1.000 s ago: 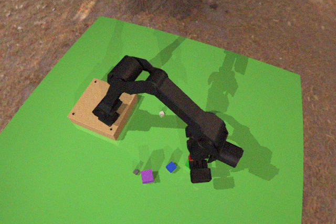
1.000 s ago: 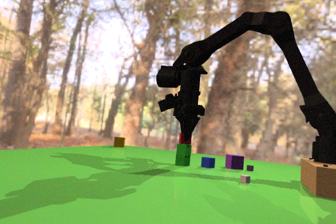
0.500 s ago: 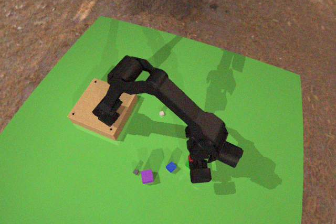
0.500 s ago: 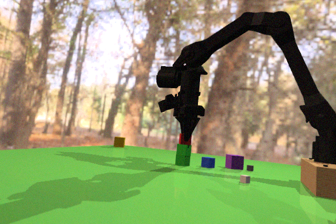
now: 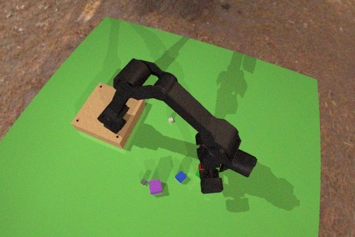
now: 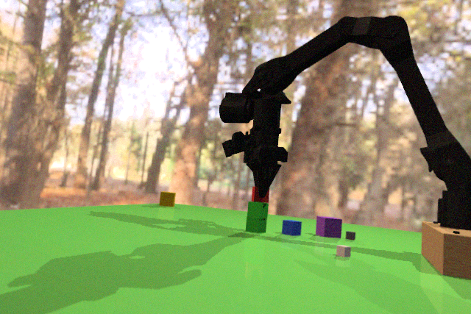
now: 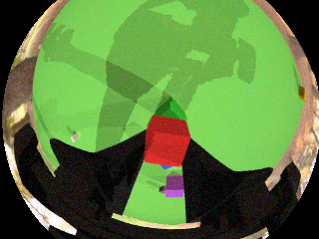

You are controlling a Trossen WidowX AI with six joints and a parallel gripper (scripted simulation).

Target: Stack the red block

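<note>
Now: gripper tip 1 cm below the red block. The rest, counted from my gripper tip: blue block (6 cm below, 6 cm behind, 5 cm to the right); then purple block (13 cm to the right, 11 cm behind, 5 cm below); then small grey cube (16 cm behind, 14 cm to the right, 6 cm below).
</note>
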